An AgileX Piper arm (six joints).
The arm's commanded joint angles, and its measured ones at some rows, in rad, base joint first. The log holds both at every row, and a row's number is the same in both.
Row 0, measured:
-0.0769, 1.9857, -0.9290, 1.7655, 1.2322, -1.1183
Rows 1 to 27, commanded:
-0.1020, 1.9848, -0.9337, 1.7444, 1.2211, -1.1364
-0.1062, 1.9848, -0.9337, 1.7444, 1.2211, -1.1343
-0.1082, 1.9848, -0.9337, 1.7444, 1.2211, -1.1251
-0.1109, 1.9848, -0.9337, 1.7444, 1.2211, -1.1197
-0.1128, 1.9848, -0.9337, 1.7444, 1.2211, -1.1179
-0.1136, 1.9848, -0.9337, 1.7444, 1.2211, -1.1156
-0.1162, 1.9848, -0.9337, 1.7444, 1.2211, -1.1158
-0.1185, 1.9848, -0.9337, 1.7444, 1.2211, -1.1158
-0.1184, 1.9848, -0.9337, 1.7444, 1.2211, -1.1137
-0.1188, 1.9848, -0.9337, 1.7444, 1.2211, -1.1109
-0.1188, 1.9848, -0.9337, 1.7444, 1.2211, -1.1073
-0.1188, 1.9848, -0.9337, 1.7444, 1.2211, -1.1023
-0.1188, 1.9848, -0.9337, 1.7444, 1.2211, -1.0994
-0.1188, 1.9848, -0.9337, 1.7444, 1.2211, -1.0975
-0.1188, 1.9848, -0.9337, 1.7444, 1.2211, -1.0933
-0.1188, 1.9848, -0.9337, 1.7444, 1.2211, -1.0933
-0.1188, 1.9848, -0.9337, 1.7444, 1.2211, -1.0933
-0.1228, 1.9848, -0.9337, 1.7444, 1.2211, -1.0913
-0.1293, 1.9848, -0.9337, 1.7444, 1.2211, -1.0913
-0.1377, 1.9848, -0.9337, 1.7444, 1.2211, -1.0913
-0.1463, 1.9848, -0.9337, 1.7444, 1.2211, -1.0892
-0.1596, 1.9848, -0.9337, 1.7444, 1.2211, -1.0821
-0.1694, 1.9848, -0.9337, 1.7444, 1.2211, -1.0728
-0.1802, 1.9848, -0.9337, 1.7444, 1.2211, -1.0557
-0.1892, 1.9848, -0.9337, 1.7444, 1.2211, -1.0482
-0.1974, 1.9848, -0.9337, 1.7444, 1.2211, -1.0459
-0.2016, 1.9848, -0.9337, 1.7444, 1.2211, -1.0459
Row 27, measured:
-0.1810, 1.9857, -0.9290, 1.7652, 1.2391, -1.0378
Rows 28 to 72, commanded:
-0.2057, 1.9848, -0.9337, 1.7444, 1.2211, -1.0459
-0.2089, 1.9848, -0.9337, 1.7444, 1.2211, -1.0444
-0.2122, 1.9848, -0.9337, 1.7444, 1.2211, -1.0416
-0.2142, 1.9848, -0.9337, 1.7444, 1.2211, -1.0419
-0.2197, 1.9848, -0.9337, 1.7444, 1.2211, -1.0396
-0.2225, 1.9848, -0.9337, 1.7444, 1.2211, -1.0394
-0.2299, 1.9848, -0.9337, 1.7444, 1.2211, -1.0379
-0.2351, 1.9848, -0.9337, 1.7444, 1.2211, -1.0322
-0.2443, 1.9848, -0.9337, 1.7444, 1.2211, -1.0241
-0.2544, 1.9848, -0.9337, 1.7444, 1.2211, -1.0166
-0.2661, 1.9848, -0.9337, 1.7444, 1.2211, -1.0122
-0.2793, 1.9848, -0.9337, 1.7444, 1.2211, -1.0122
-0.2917, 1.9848, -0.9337, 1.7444, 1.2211, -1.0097
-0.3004, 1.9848, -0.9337, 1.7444, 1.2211, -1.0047
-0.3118, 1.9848, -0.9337, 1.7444, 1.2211, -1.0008
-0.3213, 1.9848, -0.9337, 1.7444, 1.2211, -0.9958
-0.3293, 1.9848, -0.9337, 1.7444, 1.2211, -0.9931
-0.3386, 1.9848, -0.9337, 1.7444, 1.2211, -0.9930
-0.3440, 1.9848, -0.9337, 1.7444, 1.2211, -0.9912
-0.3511, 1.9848, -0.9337, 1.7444, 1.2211, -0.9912
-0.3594, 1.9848, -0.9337, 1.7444, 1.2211, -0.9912
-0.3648, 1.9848, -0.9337, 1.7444, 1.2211, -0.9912
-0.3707, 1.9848, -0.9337, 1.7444, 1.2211, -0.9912
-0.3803, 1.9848, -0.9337, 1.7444, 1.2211, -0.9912
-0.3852, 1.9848, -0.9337, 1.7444, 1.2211, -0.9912
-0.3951, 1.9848, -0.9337, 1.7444, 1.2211, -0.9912
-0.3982, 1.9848, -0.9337, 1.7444, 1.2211, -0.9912
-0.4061, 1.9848, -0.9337, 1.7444, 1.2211, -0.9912
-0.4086, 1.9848, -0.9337, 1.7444, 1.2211, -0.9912
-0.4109, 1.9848, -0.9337, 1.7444, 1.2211, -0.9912
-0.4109, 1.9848, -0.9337, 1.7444, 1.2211, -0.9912
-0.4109, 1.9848, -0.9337, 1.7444, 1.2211, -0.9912
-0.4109, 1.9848, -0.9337, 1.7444, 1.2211, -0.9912
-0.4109, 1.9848, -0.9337, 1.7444, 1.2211, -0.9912
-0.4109, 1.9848, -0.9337, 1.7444, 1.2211, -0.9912
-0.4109, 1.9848, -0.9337, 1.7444, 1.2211, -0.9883
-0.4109, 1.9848, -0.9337, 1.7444, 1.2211, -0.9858
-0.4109, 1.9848, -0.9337, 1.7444, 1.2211, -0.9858
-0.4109, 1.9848, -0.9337, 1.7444, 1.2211, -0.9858
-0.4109, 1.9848, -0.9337, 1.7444, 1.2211, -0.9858
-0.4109, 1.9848, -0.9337, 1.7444, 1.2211, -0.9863
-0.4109, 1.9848, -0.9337, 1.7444, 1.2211, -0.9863
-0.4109, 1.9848, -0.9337, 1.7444, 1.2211, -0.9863
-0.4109, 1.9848, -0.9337, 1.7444, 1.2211, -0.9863
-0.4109, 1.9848, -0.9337, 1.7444, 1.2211, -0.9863
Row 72, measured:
-0.3965, 1.9857, -0.9290, 1.7508, 1.2541, -0.9541
